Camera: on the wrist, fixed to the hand. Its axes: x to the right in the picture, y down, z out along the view.
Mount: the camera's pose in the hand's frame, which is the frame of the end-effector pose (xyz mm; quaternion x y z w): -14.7 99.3 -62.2 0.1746 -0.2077 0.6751 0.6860
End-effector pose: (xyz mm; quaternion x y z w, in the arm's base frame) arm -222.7 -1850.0 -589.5 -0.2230 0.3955 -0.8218 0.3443
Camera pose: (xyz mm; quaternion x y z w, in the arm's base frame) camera -214.0 -1852.9 -707.2 0.0035 0.2069 -0.3541 0.9121
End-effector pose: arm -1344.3 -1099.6 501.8 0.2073 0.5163 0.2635 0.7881
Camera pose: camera -1426.5 -1028.5 547.9 0.6831 0.0965 0.5796 0.4338
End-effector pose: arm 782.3 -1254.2 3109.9 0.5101 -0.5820 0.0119 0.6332
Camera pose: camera 762.2 -1157.1 3174.0 0.0700 -0.8731 0.4313 0.2164
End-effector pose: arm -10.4 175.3 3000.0 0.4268 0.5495 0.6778 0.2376
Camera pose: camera -40.4 101.8 3087.5 -0.8460 -0.1578 -0.4408 0.2550
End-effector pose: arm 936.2 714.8 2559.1 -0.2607 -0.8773 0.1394 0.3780
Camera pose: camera 1025.4 791.4 2548.6 -0.6762 -0.4800 0.5582 0.0285
